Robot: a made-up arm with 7 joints. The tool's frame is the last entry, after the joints. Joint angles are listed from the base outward.
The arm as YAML. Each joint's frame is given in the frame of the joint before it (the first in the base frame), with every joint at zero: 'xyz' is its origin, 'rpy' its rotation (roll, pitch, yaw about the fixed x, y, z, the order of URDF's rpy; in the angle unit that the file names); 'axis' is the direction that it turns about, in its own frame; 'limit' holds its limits. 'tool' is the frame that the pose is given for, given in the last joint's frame.
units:
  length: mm
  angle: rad
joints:
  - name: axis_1
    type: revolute
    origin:
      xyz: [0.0, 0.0, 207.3]
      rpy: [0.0, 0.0, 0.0]
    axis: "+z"
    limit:
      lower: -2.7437
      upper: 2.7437
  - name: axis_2
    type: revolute
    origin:
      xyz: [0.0, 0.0, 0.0]
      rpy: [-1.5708, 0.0, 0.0]
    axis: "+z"
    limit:
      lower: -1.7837
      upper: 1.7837
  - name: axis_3
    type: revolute
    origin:
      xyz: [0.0, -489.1, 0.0]
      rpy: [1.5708, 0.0, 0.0]
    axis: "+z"
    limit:
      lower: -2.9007
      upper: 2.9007
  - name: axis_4
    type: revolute
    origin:
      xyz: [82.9, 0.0, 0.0]
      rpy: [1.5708, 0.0, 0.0]
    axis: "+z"
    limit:
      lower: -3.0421
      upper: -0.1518
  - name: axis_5
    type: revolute
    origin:
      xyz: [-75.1, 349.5, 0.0]
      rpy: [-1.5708, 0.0, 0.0]
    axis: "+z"
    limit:
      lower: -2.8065
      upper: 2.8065
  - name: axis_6
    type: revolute
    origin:
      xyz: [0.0, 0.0, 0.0]
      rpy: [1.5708, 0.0, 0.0]
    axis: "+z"
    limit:
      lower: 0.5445
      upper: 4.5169
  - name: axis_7
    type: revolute
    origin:
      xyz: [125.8, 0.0, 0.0]
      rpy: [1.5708, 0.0, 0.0]
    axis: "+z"
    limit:
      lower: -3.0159
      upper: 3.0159
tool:
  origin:
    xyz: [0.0, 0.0, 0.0]
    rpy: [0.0, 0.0, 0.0]
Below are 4 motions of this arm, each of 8 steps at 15 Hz.
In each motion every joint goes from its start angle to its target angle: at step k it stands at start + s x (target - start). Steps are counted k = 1, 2, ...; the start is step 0. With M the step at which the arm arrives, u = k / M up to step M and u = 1 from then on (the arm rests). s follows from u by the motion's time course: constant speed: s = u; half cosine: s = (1 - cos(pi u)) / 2; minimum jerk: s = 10 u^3 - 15 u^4 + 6 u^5.
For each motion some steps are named. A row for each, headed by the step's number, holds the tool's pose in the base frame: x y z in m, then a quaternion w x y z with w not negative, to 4 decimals.
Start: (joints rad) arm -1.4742 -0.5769 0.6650 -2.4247 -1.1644 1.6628 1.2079
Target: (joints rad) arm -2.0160 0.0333 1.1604 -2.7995 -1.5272 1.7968 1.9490
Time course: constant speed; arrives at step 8
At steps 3, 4, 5, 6, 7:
3: 0.2957 -0.2275 0.4218 0.6917 0.4771 -0.5384 -0.0632
4: 0.2845 -0.2360 0.3834 0.6853 0.4930 -0.5321 -0.0647
5: 0.2711 -0.2389 0.3489 0.6737 0.5112 -0.5300 -0.0622
6: 0.2565 -0.2367 0.3190 0.6572 0.5307 -0.5324 -0.0558
7: 0.2412 -0.2301 0.2940 0.6356 0.5503 -0.5395 -0.0458

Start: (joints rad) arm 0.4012 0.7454 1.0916 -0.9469 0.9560 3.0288 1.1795
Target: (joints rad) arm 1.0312 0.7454 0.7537 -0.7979 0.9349 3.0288 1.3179
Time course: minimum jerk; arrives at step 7
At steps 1, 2, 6, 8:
1: 0.5775 0.4838 0.6576 0.6780 -0.4845 0.4201 0.3593
2: 0.5514 0.5166 0.6571 0.6693 -0.4953 0.4119 0.3702
6: 0.3182 0.6908 0.6664 0.6148 -0.5632 0.3344 0.4392
8: 0.3106 0.6941 0.6670 0.6134 -0.5648 0.3318 0.4411

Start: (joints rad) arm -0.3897 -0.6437 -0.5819 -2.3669 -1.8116 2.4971 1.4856
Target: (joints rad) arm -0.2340 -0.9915 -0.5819 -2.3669 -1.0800 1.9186 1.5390
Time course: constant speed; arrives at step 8
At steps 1, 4, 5, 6, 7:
1: 0.1065 -0.2101 0.6396 0.4201 0.5938 -0.5331 0.4321
4: 0.0606 -0.2191 0.6711 0.3301 0.5225 -0.6717 0.4084
5: 0.0432 -0.2229 0.6771 0.2935 0.5040 -0.7116 0.3918
6: 0.0253 -0.2270 0.6806 0.2544 0.4886 -0.7476 0.3711
7: 0.0075 -0.2312 0.6817 0.2132 0.4764 -0.7794 0.3465

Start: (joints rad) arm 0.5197 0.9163 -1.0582 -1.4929 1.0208 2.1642 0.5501
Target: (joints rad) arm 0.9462 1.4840 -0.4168 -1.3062 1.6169 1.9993 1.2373
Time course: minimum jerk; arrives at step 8
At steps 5, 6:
5: 0.7495 0.3202 -0.0170 0.1072 -0.7102 0.6514 0.2443
6: 0.6777 0.3953 -0.1198 0.0680 -0.6597 0.6710 0.3316

